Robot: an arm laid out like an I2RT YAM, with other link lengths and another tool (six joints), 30 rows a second.
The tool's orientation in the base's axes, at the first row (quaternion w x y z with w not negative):
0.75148, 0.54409, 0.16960, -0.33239
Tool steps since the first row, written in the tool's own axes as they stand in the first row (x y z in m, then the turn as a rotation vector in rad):
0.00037, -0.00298, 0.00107, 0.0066, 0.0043, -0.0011
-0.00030, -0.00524, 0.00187, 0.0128, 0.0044, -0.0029
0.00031, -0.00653, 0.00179, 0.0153, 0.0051, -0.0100
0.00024, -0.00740, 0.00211, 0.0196, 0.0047, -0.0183
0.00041, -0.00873, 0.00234, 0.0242, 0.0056, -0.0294
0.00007, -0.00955, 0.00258, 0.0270, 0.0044, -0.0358
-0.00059, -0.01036, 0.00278, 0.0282, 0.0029, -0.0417
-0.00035, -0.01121, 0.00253, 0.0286, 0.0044, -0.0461
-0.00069, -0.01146, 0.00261, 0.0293, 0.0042, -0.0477
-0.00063, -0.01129, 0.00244, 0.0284, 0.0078, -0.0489
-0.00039, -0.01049, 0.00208, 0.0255, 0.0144, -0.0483
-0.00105, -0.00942, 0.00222, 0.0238, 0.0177, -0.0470
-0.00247, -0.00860, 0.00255, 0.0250, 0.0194, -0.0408
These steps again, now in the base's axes. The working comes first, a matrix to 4 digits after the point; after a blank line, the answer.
The tool's axes in the first row as the columns of a matrix, in the base's axes (used below as rounded here):
0.7215, 0.6841, -0.1068
-0.3150, 0.1870, -0.9305
-0.6166, 0.7050, 0.3504

-0.00189, -0.00167, -0.00195, 0.0078, -0.0003, -0.0014
-0.00400, -0.00263, -0.00285, 0.0126, -0.0005, -0.0058
-0.00443, -0.00298, -0.00417, 0.0156, 0.0054, -0.0093
-0.00511, -0.00342, -0.00463, 0.0193, 0.0117, -0.0152
-0.00593, -0.00394, -0.00559, 0.0244, 0.0208, -0.0213
-0.00676, -0.00421, -0.00587, 0.0263, 0.0256, -0.0261
-0.00781, -0.00434, -0.00597, 0.0268, 0.0305, -0.0300
-0.00819, -0.00434, -0.00680, 0.0286, 0.0347, -0.0307
-0.00862, -0.00435, -0.00674, 0.0291, 0.0359, -0.0318
-0.00844, -0.00418, -0.00672, 0.0310, 0.0380, -0.0291
-0.00768, -0.00377, -0.00643, 0.0334, 0.0396, -0.0225
-0.00744, -0.00350, -0.00522, 0.0343, 0.0395, -0.0187
-0.00794, -0.00320, -0.00365, 0.0357, 0.0337, -0.0160

